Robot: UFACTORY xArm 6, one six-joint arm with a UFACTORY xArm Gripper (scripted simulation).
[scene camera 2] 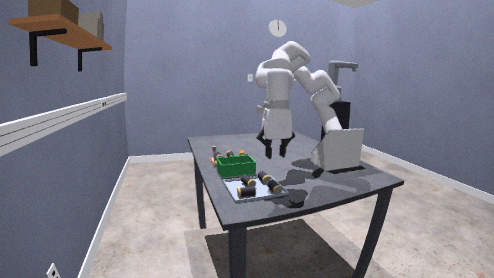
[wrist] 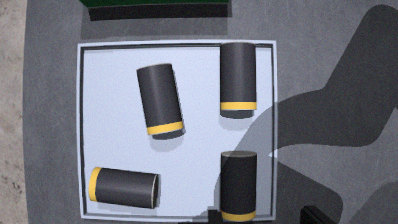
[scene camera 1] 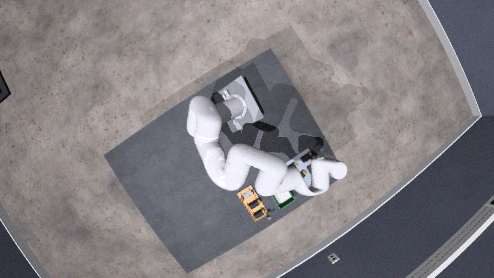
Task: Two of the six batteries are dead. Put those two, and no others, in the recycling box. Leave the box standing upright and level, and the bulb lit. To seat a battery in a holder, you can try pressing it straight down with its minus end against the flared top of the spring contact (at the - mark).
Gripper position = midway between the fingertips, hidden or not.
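There is a green recycling box (scene camera 2: 236, 166) in the scene. I can see a battery (wrist: 112, 186) too, along with a battery (wrist: 160, 103) and another battery (wrist: 238, 170). And my own gripper (scene camera 2: 275, 157) is visible.
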